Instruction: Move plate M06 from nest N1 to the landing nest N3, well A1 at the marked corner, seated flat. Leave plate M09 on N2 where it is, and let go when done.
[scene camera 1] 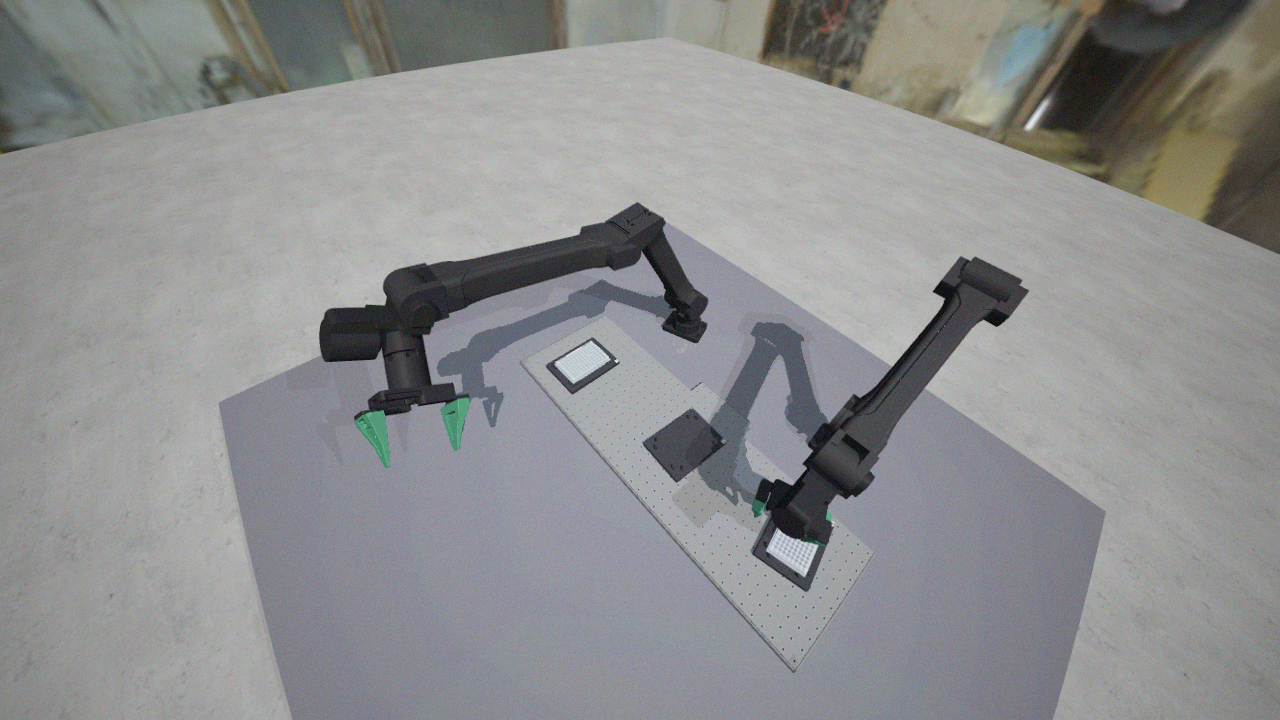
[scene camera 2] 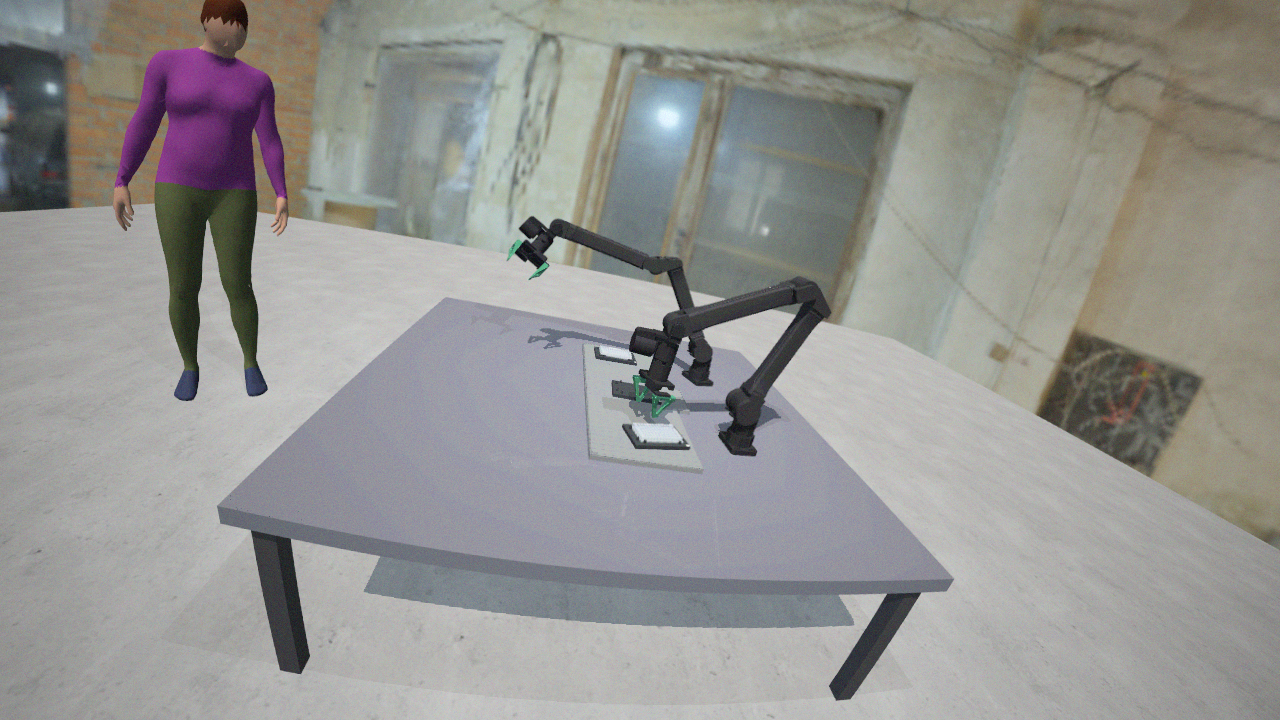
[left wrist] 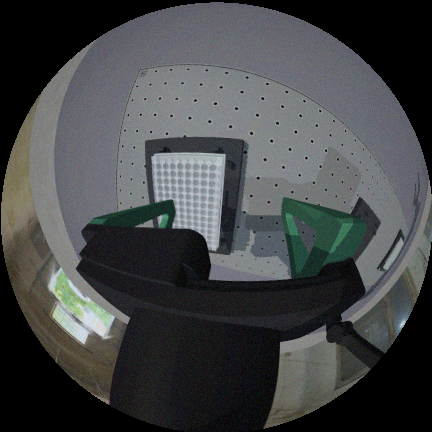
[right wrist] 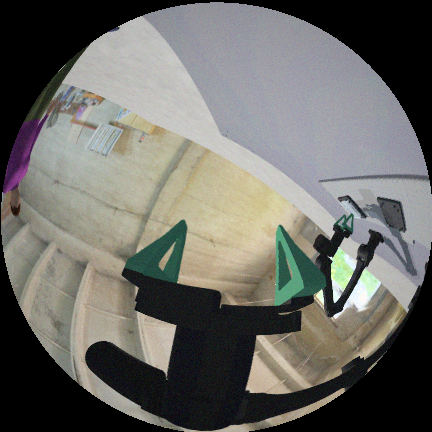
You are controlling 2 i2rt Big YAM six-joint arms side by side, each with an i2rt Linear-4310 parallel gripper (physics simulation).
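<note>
A white well plate lies on a dark nest near one end of the board. Another white plate lies on a nest at the other end. No labels are legible, so I cannot tell which is M06. The dark middle nest is empty, with a small pale mark at its right corner in scene camera 1. My left gripper is open above the near plate, offset toward the middle nest. My right gripper is open and empty, high off the board's side.
The perforated light board carries all three nests on the grey-violet table. Both arm bases stand along the board's other side, toward the right in scene camera 2. A person stands beyond the table at the left of scene camera 2.
</note>
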